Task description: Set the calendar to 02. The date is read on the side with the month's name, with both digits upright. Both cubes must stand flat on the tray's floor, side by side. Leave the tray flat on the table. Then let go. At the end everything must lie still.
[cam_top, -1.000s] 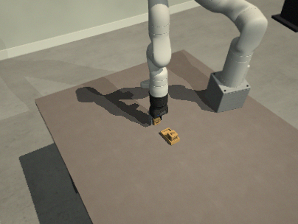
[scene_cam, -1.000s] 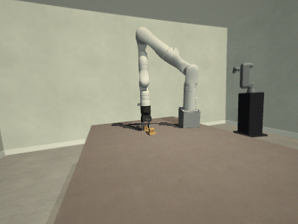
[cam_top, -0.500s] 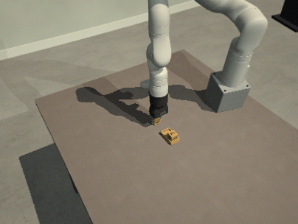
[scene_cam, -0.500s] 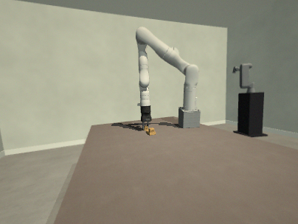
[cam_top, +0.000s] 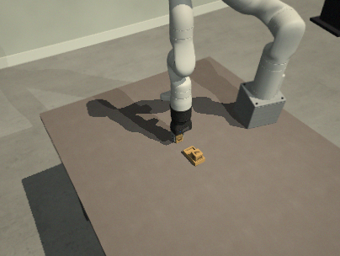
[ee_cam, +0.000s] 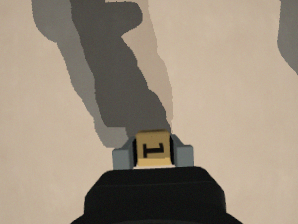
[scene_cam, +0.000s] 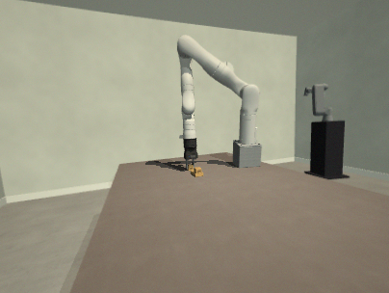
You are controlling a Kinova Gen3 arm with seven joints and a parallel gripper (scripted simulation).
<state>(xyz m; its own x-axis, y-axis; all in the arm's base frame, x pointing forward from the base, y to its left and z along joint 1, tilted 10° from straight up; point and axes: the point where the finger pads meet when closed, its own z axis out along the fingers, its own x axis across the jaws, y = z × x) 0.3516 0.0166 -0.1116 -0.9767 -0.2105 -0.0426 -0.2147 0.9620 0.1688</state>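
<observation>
The tray lies 3 cm behind my hand, 11 cm to the left of it and 2 cm below it. Round my hand: orange cube 1 cm below.
</observation>
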